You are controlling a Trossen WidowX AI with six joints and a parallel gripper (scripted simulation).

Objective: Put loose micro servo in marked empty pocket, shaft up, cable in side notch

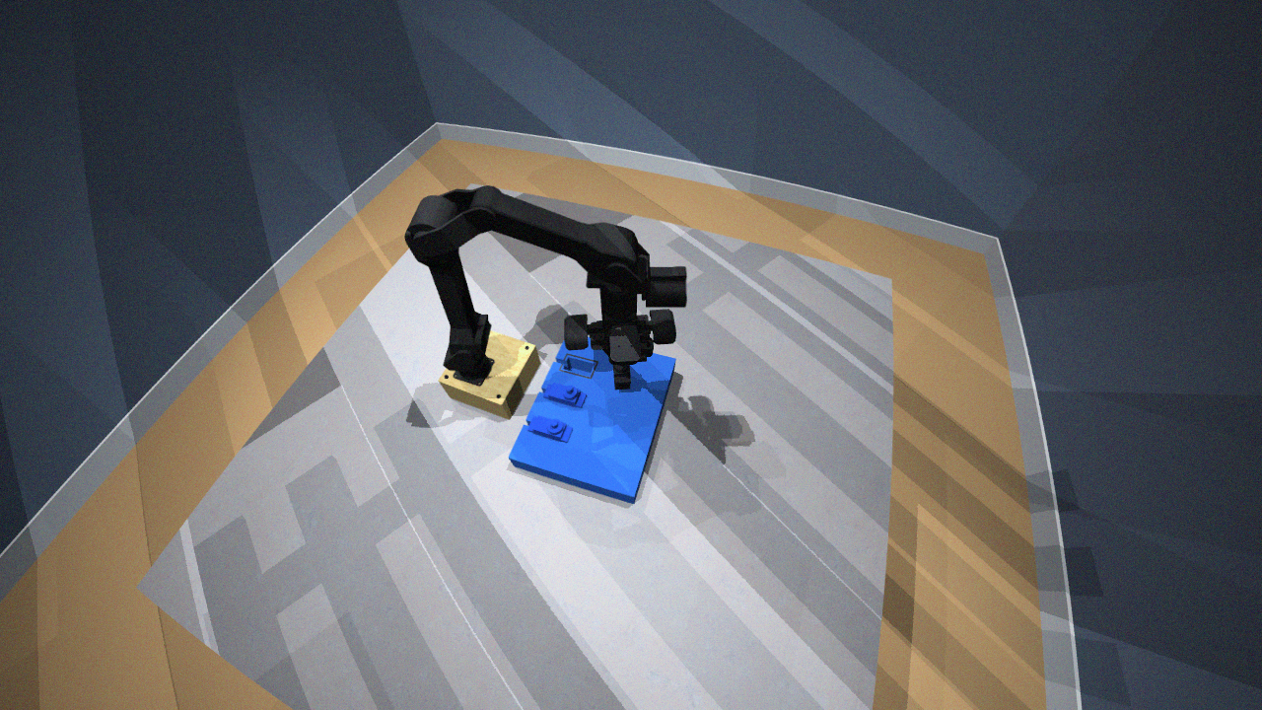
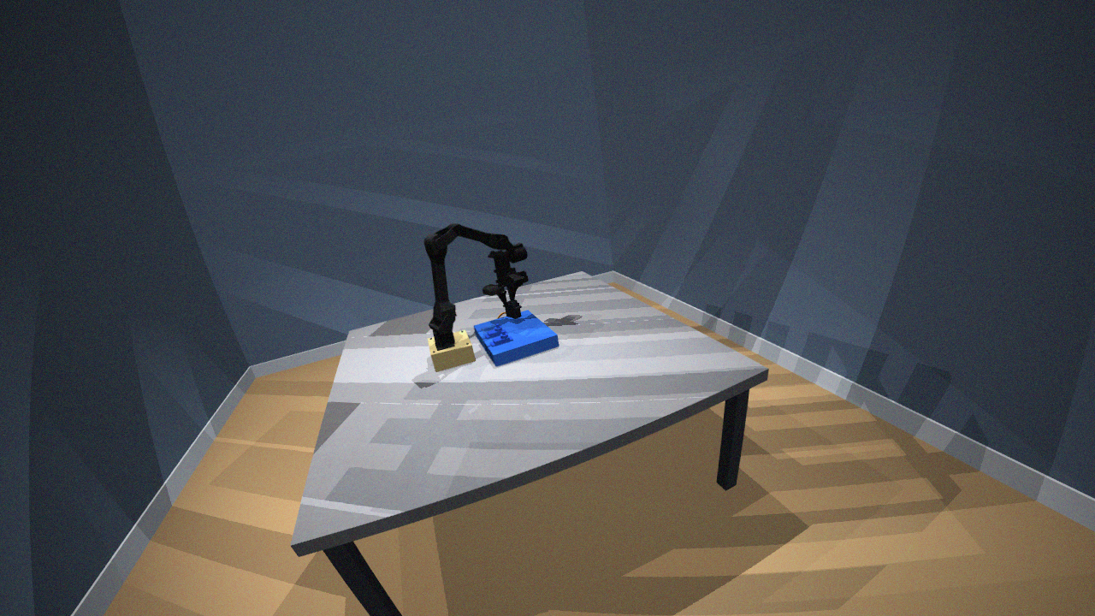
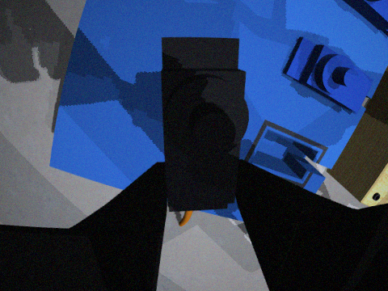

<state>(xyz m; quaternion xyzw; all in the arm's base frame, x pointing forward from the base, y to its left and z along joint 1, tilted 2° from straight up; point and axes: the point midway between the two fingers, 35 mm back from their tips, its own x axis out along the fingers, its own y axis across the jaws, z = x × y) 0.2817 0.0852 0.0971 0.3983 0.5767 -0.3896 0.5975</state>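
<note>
Right now my gripper tip is 2 cm short of the blue deck, 7 cm to the left of it and 10 cm above it.
</note>
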